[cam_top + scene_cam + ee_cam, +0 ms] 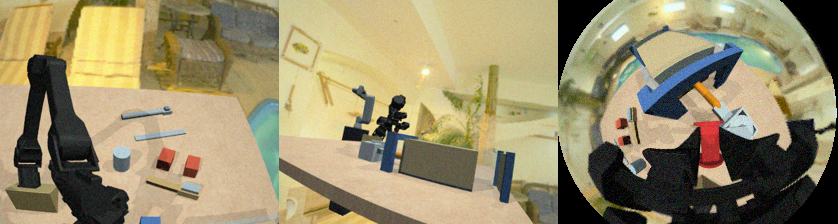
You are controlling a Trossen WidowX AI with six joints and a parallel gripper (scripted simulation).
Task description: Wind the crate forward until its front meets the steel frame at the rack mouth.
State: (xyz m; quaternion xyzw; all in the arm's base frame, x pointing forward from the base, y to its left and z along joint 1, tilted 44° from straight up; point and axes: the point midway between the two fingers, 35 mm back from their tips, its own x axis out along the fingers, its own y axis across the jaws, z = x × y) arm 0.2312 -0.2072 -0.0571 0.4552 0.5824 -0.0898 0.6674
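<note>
Right now the winch handle is 40 mm behind my gripper tip, 20 mm to the right of it and 30 mm below it. Round my gripper tip: grey winch 100 mm behind, 70 mm to the right, 100 mm below; blue frame 80 mm ahead, 80 mm to the right, 30 mm below; red spool-shaped piece 10 mm behind, 10 mm to the left.
</note>
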